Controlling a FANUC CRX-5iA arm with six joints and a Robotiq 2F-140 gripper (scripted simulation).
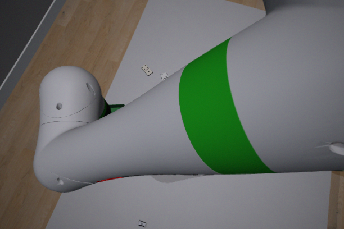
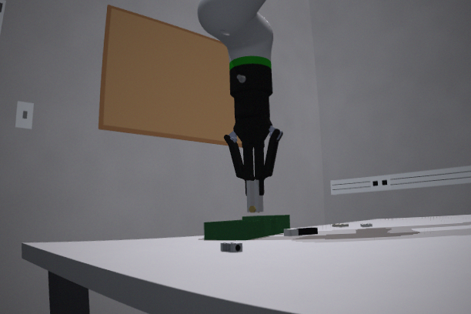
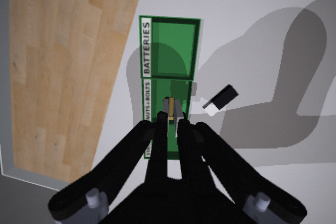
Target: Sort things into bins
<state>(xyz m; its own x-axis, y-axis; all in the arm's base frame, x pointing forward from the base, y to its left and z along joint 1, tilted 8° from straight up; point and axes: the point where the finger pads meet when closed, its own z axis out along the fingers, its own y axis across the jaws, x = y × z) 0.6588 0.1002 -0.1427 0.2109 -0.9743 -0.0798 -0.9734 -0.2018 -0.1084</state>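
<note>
Now: the brass bolt 1 cm to the left of my hand and 3 cm below it. The rest, counted from my hand: black nut 7 cm below; grey sharpener 16 cm behind, 28 cm to the left, 7 cm below; black-and-white eraser 9 cm behind, 2 cm to the right, 8 cm below.
</note>
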